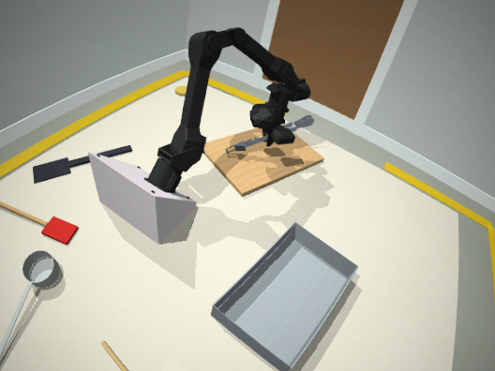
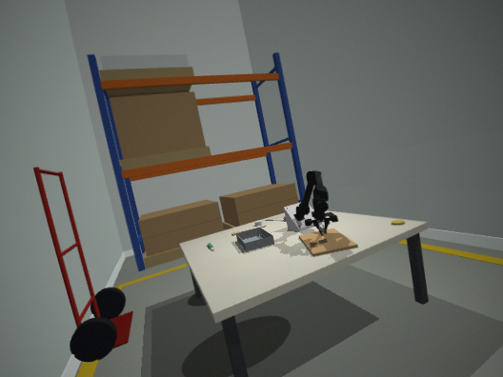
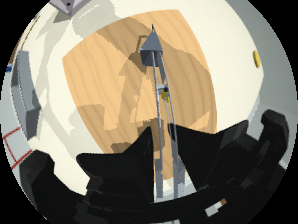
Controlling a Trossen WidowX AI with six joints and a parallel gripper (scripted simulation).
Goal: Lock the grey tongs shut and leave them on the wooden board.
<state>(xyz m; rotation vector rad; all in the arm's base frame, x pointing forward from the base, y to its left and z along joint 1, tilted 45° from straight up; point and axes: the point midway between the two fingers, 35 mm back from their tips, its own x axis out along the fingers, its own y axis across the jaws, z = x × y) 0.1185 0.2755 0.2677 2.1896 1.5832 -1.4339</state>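
My gripper tip is now 40 mm above the wooden board. From my gripper tip the other things lie so: roasting tin (270 mm ahead, 420 mm to the right, 20 mm below); then yellow disc (460 mm behind, 160 mm to the left, 40 mm below); then black spatula (440 mm behind, 410 mm to the right, 40 mm below).
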